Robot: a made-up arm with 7 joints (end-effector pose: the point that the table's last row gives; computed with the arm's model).
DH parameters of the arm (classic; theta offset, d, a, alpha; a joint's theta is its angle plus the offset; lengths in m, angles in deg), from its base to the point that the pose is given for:
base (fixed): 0 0.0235 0.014 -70
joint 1: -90 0.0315 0.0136 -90
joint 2: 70 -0.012 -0.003 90
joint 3: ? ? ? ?
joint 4: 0 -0.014 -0.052 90
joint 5: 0 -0.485 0.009 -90
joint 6: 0 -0.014 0.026 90
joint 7: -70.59 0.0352 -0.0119 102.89
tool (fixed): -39.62 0.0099 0 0
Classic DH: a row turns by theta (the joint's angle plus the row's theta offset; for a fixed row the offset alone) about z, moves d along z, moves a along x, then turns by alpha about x.
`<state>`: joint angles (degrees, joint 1 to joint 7).
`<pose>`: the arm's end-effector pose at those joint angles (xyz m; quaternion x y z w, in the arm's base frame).
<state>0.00 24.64 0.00 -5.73 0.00 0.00 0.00</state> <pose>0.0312 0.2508 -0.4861 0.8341 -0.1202 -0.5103 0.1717</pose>
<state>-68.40 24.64 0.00 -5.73 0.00 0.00 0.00</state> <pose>0.5453 0.1233 -0.1358 -0.9363 0.3505 0.0145 0.0196</pose>
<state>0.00 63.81 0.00 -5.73 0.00 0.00 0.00</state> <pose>0.0312 0.5368 -0.2236 -0.8434 -0.0578 0.5211 0.1179</pose>
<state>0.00 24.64 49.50 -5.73 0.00 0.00 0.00</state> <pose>0.0362 0.2774 -0.4739 0.8923 0.1782 -0.2525 0.3291</pose>
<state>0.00 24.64 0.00 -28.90 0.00 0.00 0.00</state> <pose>0.2081 0.2331 -0.4474 0.9002 -0.2189 -0.3620 0.1035</pose>
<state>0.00 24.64 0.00 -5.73 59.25 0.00 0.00</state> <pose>0.0257 0.2708 -0.4775 0.8750 0.2080 -0.1899 0.3939</pose>
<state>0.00 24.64 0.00 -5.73 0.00 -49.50 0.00</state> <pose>0.0019 0.2527 -0.4903 0.9307 -0.3201 -0.1760 0.0211</pose>
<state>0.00 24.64 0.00 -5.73 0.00 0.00 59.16</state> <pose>0.0307 0.2371 -0.4924 0.8751 0.2075 -0.1904 0.3936</pose>
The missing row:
joint 3: 90 -0.126 0.014 -90
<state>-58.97 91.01 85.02 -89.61 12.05 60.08 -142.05</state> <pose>-0.3593 0.2009 0.3938 -0.6903 -0.3765 0.3644 0.4990</pose>
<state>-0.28 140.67 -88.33 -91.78 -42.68 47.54 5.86</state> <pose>-0.0298 0.4871 -0.1537 0.0287 0.1262 0.8091 0.5732</pose>
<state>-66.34 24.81 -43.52 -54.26 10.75 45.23 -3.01</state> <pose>0.5019 -0.2203 0.0219 -0.8087 0.4891 0.2119 0.2489</pose>
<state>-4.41 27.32 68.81 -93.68 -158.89 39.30 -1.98</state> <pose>0.2079 0.5043 0.1003 -0.1701 -0.5002 0.6627 0.5308</pose>
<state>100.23 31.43 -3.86 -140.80 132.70 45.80 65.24</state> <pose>0.1591 0.1332 -0.3353 -0.0690 0.4674 0.1124 0.8742</pose>
